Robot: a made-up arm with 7 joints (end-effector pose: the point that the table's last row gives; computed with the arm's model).
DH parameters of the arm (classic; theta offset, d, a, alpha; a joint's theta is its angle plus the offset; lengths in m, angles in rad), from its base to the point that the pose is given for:
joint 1: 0 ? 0 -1.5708
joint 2: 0 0 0 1.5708
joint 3: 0 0.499 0.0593 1.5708
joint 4: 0 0 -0.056 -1.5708
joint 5: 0 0.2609 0 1.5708
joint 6: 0 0 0.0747 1.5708
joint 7: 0 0 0 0
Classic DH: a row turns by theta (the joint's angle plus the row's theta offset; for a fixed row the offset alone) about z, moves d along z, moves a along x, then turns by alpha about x.
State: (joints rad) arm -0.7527 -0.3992 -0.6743 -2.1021 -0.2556 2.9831 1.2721
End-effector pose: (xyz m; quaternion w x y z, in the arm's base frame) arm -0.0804 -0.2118 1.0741 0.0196 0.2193 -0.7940 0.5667
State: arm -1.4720 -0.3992 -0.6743 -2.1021 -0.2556 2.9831 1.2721
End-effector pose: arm -0.2000 -0.1064 1.0741 0.2178 -0.0742 -0.8204 0.5235
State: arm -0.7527 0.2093 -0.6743 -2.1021 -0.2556 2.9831 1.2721
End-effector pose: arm 0.1366 -0.4150 0.9267 0.1474 0.3371 -0.8693 0.3301
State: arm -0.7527 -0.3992 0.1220 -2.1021 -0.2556 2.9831 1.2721
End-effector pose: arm 0.1470 -0.0525 1.0982 0.0785 -0.5420 0.5892 -0.5941
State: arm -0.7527 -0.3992 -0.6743 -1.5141 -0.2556 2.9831 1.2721
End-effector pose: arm -0.1323 -0.1336 1.2212 0.0785 0.1196 -0.6197 0.7717
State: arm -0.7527 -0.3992 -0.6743 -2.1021 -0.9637 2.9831 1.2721
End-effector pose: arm -0.0347 -0.1970 1.0566 0.2574 0.4475 -0.6778 0.5235
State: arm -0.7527 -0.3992 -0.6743 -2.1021 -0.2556 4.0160 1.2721
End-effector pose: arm -0.0975 -0.1409 1.0630 0.0289 0.1176 -0.4201 0.8993
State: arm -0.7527 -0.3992 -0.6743 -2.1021 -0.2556 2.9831 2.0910
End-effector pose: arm -0.0804 -0.2118 1.0741 0.2076 0.1149 0.8156 -0.5276
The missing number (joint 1, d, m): 0.527
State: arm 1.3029 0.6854 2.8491 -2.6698 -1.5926 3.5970 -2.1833
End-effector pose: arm 0.0114 0.0292 0.9157 0.3739 0.4722 0.6535 -0.4584
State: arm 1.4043 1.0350 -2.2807 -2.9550 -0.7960 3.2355 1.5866
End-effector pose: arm 0.2232 0.1467 0.7491 0.3620 0.6054 -0.5764 0.4127
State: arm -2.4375 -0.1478 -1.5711 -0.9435 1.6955 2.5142 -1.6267
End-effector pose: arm -0.0539 0.3184 1.2275 0.8785 0.0113 -0.4390 -0.1880
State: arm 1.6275 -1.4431 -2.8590 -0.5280 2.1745 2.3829 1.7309
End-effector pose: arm 0.0568 -0.7986 0.4286 0.7822 0.5223 0.3314 0.0745
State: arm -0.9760 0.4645 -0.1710 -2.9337 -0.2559 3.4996 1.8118
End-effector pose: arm 0.1707 -0.2906 0.6883 0.0166 -0.2223 0.9738 -0.0455
